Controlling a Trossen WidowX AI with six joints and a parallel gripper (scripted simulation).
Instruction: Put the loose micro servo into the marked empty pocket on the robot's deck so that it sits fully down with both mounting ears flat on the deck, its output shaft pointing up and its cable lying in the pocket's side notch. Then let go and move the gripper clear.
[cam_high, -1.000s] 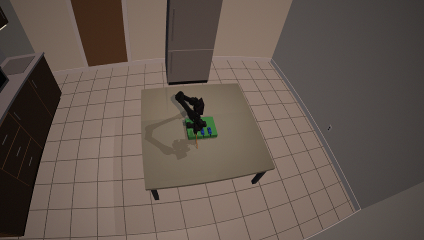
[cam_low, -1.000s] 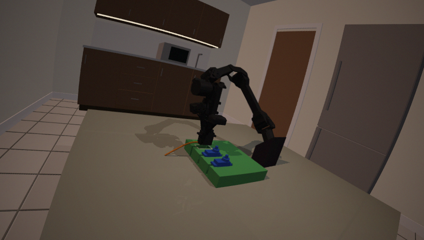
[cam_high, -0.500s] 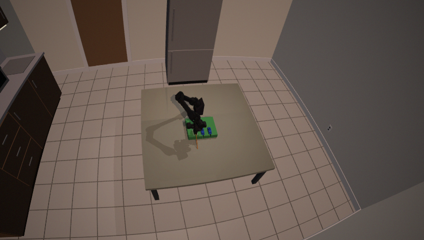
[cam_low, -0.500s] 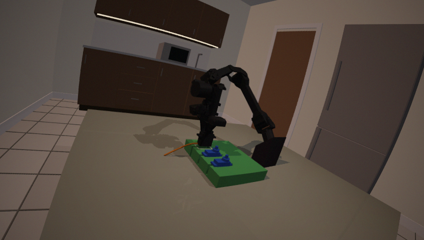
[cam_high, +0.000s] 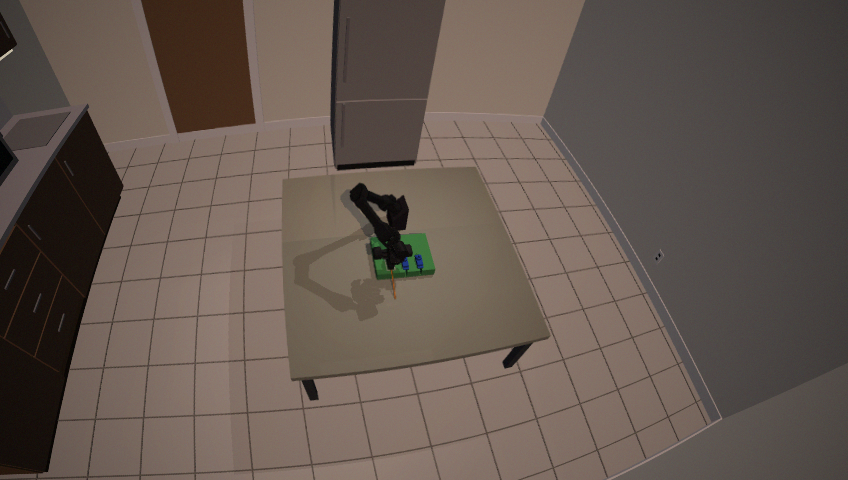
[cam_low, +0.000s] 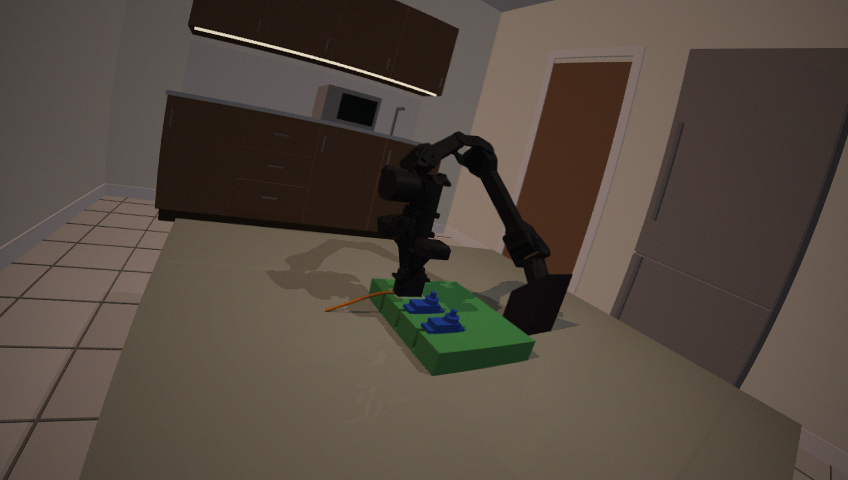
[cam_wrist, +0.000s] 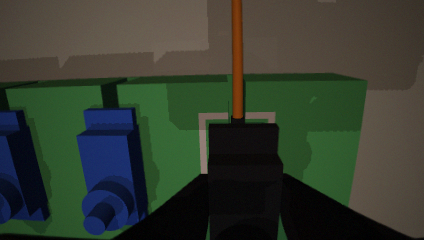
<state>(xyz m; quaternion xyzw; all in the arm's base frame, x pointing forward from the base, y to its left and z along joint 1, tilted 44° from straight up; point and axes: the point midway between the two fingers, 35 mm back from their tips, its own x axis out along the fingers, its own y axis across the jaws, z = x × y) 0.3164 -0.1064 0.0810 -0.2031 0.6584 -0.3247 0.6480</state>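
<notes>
My gripper tip is now 110 mm past the green deck, 90 mm to the right of it and 70 mm above it.
</notes>
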